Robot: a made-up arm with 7 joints. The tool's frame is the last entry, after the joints. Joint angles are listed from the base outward. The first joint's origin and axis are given. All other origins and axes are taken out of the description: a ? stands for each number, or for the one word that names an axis. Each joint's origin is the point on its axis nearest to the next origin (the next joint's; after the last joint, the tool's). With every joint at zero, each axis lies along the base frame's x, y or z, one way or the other. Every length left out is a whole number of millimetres.
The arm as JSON. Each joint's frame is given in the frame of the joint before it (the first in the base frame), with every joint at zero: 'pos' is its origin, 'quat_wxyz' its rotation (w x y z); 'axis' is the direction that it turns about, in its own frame. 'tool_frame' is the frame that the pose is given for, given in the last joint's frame.
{
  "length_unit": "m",
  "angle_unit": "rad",
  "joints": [
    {
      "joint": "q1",
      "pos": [
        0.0,
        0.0,
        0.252
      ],
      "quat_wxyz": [
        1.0,
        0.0,
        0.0,
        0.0
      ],
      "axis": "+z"
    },
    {
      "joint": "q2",
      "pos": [
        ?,
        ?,
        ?
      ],
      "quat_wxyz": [
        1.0,
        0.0,
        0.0,
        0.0
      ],
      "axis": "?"
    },
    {
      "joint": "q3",
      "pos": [
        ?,
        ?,
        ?
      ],
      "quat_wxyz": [
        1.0,
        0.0,
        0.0,
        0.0
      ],
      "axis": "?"
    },
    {
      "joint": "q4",
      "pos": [
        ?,
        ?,
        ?
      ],
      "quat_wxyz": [
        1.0,
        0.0,
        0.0,
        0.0
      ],
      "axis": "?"
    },
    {
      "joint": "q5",
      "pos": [
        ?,
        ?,
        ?
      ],
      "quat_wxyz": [
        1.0,
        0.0,
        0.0,
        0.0
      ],
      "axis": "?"
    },
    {
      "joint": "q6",
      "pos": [
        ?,
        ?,
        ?
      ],
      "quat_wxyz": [
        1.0,
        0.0,
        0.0,
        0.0
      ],
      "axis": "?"
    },
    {
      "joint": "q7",
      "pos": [
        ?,
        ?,
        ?
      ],
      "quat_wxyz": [
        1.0,
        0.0,
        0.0,
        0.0
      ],
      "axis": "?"
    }
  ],
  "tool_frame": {
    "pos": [
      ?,
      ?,
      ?
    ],
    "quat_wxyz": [
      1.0,
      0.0,
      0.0,
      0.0
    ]
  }
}
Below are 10 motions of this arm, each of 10 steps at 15 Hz.
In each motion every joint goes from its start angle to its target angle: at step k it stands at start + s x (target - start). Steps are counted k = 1, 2, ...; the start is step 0. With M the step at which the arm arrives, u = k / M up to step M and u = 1 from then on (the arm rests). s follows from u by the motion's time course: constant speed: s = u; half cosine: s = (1 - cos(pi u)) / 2; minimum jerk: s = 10 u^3 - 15 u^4 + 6 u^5.
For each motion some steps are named. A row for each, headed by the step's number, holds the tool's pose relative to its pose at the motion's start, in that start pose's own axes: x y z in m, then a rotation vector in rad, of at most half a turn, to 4 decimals.
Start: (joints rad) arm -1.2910 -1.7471 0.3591 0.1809 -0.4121 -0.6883 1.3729
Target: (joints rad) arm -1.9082 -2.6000 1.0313 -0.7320 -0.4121 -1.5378 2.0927
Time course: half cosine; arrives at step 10
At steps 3, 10:
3: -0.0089 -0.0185 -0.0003 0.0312 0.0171 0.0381
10: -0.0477 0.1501 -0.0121 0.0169 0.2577 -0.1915

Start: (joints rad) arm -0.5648 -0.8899 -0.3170 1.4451 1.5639 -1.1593 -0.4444
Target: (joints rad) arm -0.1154 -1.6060 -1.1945 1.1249 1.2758 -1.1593 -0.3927
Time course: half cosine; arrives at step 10
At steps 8, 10:
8: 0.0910 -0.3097 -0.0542 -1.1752 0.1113 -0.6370
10: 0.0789 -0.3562 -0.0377 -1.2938 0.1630 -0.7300

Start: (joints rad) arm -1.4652 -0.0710 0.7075 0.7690 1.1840 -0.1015 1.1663
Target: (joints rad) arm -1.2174 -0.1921 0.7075 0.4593 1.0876 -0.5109 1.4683
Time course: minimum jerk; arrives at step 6
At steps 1, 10:
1: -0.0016 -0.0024 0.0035 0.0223 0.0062 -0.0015
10: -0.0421 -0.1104 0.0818 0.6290 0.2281 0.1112

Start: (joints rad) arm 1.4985 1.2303 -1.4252 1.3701 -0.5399 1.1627 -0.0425
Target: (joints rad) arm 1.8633 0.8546 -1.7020 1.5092 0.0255 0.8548 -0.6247
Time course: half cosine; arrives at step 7
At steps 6, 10:
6: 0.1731 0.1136 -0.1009 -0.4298 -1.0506 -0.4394
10: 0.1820 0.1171 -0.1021 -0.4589 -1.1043 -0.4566

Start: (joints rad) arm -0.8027 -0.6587 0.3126 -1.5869 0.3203 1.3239 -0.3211
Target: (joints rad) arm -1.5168 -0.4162 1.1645 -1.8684 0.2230 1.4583 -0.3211
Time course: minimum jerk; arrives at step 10
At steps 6, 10:
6: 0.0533 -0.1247 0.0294 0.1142 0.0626 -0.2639
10: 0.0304 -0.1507 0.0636 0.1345 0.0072 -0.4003

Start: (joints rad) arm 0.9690 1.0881 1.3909 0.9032 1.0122 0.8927 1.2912
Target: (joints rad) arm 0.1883 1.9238 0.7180 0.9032 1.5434 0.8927 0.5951
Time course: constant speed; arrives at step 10
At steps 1, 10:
1: -0.0306 0.0093 -0.0345 0.1196 -0.0425 -0.0697
10: -0.2888 0.2966 -0.2623 0.8384 -0.4523 -0.9776

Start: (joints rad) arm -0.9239 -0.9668 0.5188 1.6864 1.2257 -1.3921 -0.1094
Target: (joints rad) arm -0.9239 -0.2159 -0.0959 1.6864 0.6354 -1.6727 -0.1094
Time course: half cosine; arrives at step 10
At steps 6, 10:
6: 0.0372 -0.0395 -0.3470 -0.6655 0.5876 0.0336
10: -0.0602 -0.1016 -0.4782 -0.9936 0.8079 0.2384

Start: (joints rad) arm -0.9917 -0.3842 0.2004 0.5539 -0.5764 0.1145 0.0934
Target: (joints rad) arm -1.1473 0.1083 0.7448 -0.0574 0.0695 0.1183 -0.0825
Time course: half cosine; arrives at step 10
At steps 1, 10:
1: 0.0010 -0.0064 0.0054 0.0025 -0.0154 0.0214
10: 0.2428 -0.2860 0.1336 0.6158 -0.4833 0.6829

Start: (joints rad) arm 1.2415 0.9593 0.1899 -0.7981 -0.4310 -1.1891 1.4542
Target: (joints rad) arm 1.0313 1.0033 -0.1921 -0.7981 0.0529 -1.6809 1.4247
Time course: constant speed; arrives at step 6
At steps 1, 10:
1: -0.0143 -0.0708 0.0256 0.1430 -0.0038 0.1315
10: 0.0296 -0.4842 0.0808 0.9129 0.1167 0.7353

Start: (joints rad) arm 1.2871 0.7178 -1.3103 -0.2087 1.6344 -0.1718 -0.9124
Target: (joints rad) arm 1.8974 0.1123 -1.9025 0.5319 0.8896 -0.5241 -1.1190
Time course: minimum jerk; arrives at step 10
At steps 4, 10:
4: 0.0164 -0.0241 0.1046 -0.0624 0.0189 0.0042
10: -0.1584 -0.0747 0.2003 -0.3147 0.2596 0.1087

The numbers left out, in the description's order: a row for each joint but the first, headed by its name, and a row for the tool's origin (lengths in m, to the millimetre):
q2: xyz 0.329 0.151 0.0, axis +y
q3: xyz -0.23 0.0 0.042, axis +z
q4: xyz -0.004 -0.268 0.0, axis -x
q5: xyz 0.0 -0.141 0.348, axis -y
q6: xyz 0.107 0.0 0.16, axis +z
q7: xyz 0.01 0.177 0.0, axis +y
tool: xyz -0.012 0.0 -0.063

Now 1 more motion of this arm.
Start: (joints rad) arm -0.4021 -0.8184 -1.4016 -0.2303 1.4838 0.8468 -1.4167
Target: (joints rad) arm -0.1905 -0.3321 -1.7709 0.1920 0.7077 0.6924 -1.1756
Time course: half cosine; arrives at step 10
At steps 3, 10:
3: 0.0122 0.0130 -0.1174 0.1533 0.2404 -0.0617
10: -0.0417 0.2282 -0.4561 0.6322 1.2357 0.0273

